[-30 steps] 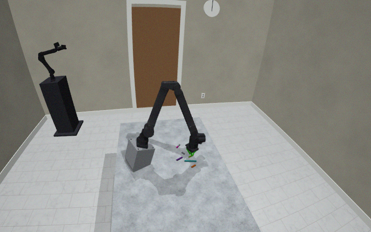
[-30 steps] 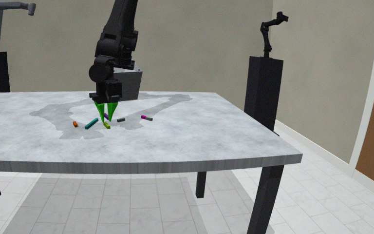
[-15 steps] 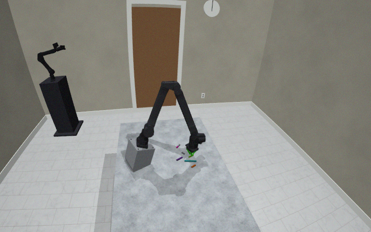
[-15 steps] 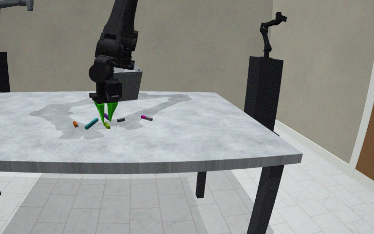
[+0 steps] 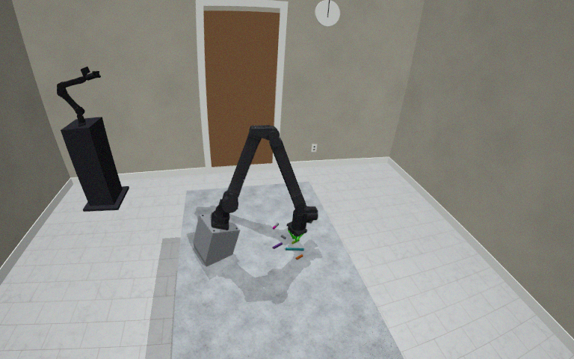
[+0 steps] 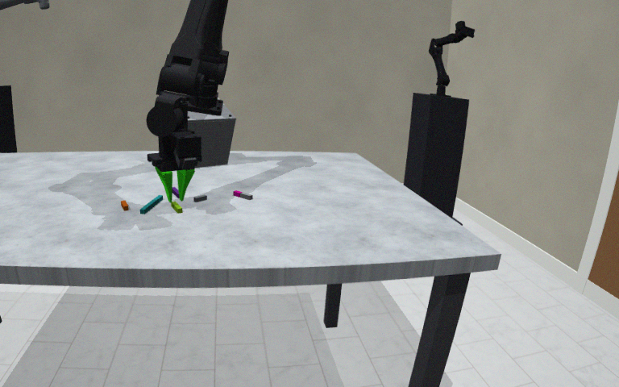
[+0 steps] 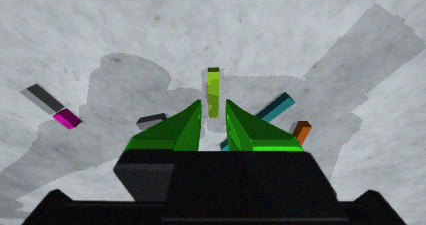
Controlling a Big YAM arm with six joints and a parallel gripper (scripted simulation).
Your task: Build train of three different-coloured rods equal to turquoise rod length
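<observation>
My gripper is now 2 cm above the lime rod. The rest, counted from my hand: purple rod (10 cm behind, 2 cm to the right, 2 cm below); then turquoise rod (1 cm behind, 6 cm to the right, 2 cm below); then orange rod (12 cm to the right, 2 cm below).
</observation>
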